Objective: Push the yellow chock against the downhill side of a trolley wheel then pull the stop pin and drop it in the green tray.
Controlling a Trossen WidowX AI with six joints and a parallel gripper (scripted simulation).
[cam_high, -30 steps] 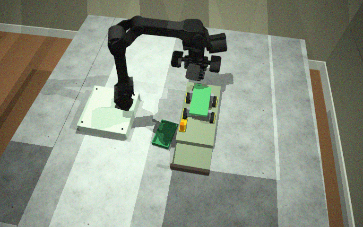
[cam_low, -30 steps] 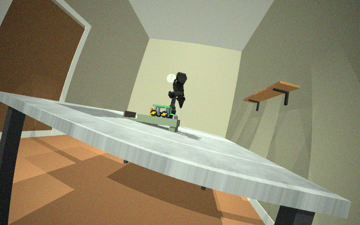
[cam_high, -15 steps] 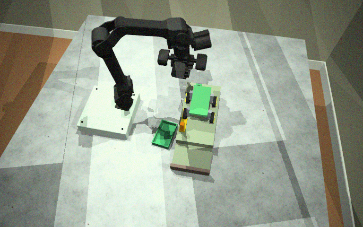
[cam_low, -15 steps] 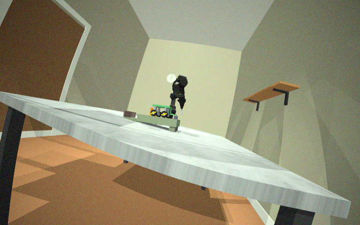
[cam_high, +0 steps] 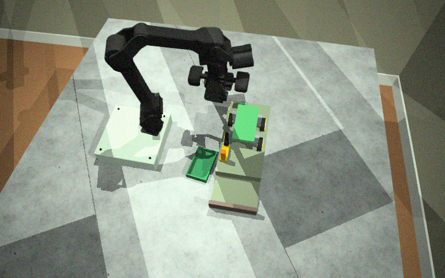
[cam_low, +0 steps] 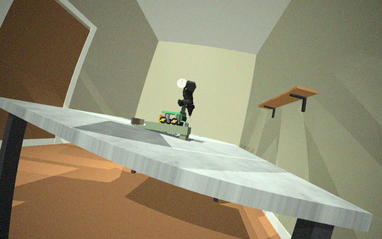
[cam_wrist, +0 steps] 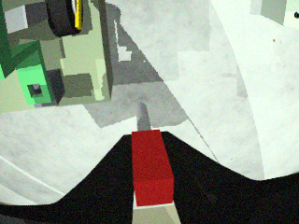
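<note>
The yellow chock lies 70 mm ahead of my gripper tip, 180 mm to the right of it and 90 mm below it. From my gripper tip the other things lie so: brown stop block: 140 mm ahead, 330 mm to the right, 140 mm below; then trolley: 110 mm ahead, 90 mm to the right, 60 mm below; then stop pin: right at my gripper tip.
</note>
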